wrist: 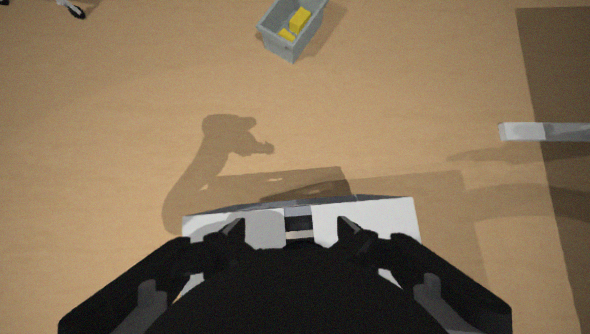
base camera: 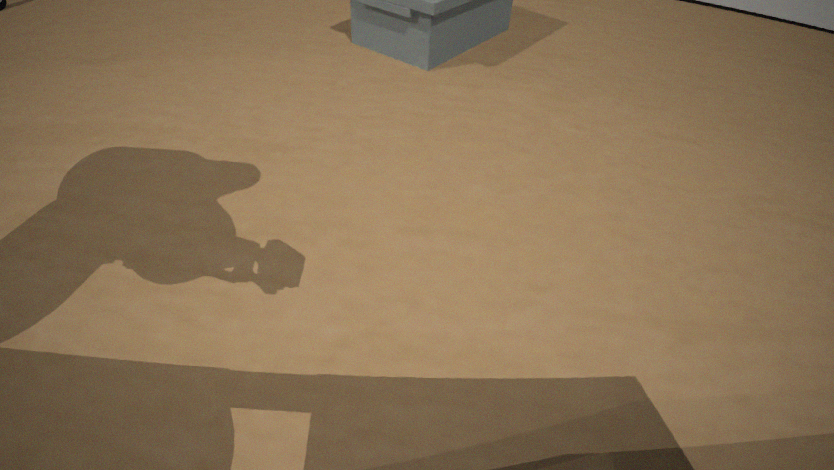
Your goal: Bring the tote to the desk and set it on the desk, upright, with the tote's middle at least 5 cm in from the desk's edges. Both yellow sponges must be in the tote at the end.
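Frame: origin at the arm's base, x ahead, y left, z up, level; millimetres.
Seen in the pictures: gripper, between the fingertips: (wrist: pixel 291 227).
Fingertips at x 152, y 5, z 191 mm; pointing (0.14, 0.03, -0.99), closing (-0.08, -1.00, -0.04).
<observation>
Pixels of each thing's top centre, then the offset from my fingertips to it. "spot": a spot on its surface instead.
- grey tote, centre of its top: (wrist: pixel 292 11) dx +827, dy -56, dz -468 mm
- dark caster, a spot on its surface: (wrist: pixel 76 11) spot: dx +1035, dy +1039, dz -554 mm
The grey tote (base camera: pixel 391 40) (wrist: pixel 281 46) stands upright on the floor, ahead of the base, at the top of both views; its upper part is cut off in the base camera view. Two yellow sponges lie inside it: one sponge (wrist: pixel 300 20) toward the middle and another sponge (wrist: pixel 287 34) near the closer end. My gripper (wrist: pixel 291 227) is open and empty, above the front of the white base and well apart from the tote. The desk top does not show in either view.
A light grey foot bar (wrist: pixel 522 131), perhaps of the desk, lies at the right of the wrist view beside a large shadow. A dark caster (wrist: pixel 76 11) shows at top left. A pale wall (base camera: pixel 776 8) stands at the back right. Arm and base shadows fall on the floor.
</observation>
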